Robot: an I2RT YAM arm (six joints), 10 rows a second.
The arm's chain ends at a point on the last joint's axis. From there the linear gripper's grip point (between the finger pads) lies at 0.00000 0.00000 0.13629 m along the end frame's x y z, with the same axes.
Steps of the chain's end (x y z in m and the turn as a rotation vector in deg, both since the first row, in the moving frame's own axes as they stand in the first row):
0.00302, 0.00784, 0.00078, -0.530, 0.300, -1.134
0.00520, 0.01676, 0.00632, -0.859, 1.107, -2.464
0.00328, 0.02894, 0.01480, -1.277, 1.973, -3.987
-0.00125, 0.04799, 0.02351, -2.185, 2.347, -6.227
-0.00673, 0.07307, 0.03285, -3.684, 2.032, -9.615
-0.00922, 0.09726, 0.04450, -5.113, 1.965, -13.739
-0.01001, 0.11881, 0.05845, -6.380, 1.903, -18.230
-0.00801, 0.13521, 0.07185, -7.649, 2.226, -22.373
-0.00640, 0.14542, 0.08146, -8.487, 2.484, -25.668
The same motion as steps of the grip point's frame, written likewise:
0.00375, 0.00909, 0.00077, -0.530, 0.300, -1.134
0.00788, 0.01875, 0.00628, -0.859, 1.107, -2.464
0.00807, 0.03181, 0.01469, -1.277, 1.973, -3.987
0.00460, 0.05287, 0.02330, -2.185, 2.347, -6.227
-0.00119, 0.08138, 0.03248, -3.684, 2.032, -9.615
-0.00315, 0.10873, 0.04388, -5.113, 1.965, -13.739
-0.00318, 0.13298, 0.05754, -6.380, 1.903, -18.230
0.00064, 0.15187, 0.07055, -7.649, 2.226, -22.373
0.00373, 0.16356, 0.07987, -8.487, 2.484, -25.668

